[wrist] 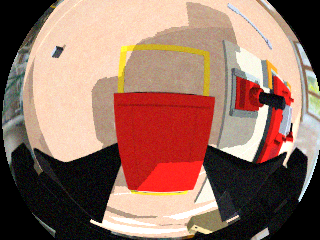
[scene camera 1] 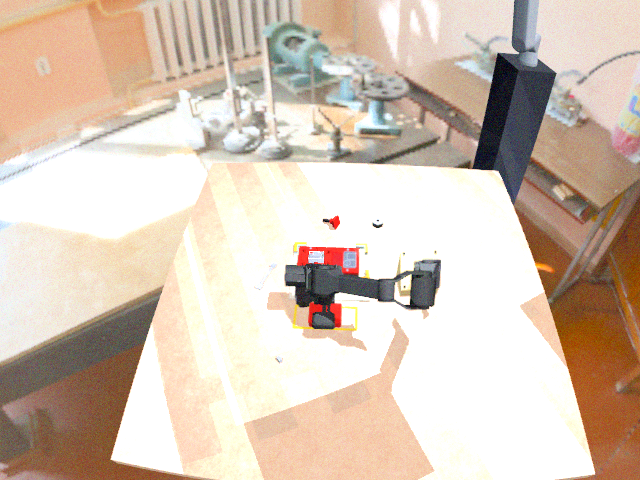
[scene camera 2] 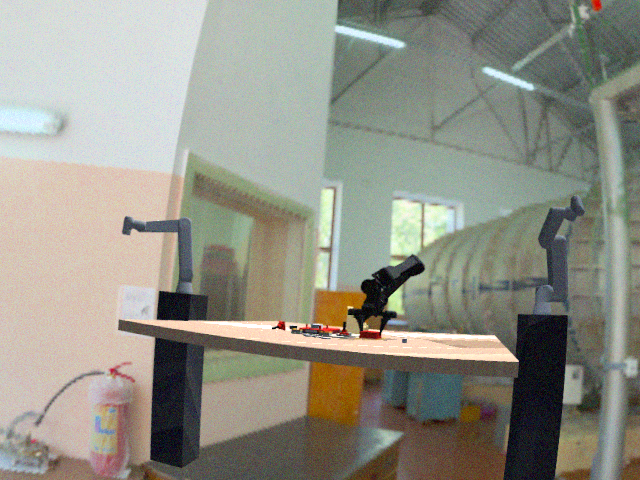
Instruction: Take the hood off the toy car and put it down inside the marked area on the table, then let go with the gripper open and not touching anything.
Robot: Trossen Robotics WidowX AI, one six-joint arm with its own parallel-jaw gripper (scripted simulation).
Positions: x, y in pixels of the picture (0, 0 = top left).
Scene:
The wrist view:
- gripper: 162, 148
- hood: 162, 137, held by the gripper
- red toy car: 270, 144
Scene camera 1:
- gripper: 325, 315
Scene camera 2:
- gripper: 370, 335

